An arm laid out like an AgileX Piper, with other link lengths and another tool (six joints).
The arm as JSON. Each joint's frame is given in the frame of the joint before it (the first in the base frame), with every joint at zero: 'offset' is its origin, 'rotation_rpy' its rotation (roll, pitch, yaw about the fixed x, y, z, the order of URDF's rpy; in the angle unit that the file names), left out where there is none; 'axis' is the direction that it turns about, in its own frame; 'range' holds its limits. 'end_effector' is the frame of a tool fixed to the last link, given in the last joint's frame.
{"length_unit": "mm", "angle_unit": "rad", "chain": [
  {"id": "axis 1", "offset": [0.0, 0.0, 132.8], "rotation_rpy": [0.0, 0.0, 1.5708], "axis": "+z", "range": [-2.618, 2.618]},
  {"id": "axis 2", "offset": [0.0, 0.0, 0.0], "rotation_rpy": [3.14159, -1.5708, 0.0], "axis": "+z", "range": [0.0, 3.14]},
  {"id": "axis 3", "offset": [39.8, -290.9, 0.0], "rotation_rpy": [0.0, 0.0, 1.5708], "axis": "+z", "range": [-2.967, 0.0]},
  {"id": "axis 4", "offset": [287.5, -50.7, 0.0], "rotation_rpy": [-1.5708, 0.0, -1.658], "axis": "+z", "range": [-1.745, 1.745]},
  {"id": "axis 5", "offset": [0.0, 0.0, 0.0], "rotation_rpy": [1.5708, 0.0, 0.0], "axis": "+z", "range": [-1.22, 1.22]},
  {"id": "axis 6", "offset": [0.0, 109.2, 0.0], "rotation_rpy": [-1.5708, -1.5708, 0.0], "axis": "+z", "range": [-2.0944, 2.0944]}
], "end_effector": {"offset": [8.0, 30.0, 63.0], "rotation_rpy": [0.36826, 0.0, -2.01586]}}
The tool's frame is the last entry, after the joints.
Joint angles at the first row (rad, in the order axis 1, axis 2, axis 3, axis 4, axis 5, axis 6):
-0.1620, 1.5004, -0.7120, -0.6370, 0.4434, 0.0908
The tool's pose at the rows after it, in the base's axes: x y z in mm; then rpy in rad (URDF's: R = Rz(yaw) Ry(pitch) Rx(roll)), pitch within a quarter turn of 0, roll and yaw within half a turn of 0:
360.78 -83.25 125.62 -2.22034 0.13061 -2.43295
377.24 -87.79 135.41 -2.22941 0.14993 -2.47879
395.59 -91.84 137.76 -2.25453 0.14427 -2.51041
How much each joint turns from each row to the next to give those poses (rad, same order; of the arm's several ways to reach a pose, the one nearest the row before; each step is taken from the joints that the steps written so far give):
0.0000, 0.0093, -0.0364, 0.0282, 0.0162, 0.0118
0.0000, 0.0359, -0.0791, 0.0459, 0.0436, -0.0029
0.0000, 0.0624, -0.0923, 0.0498, 0.0523, -0.0266

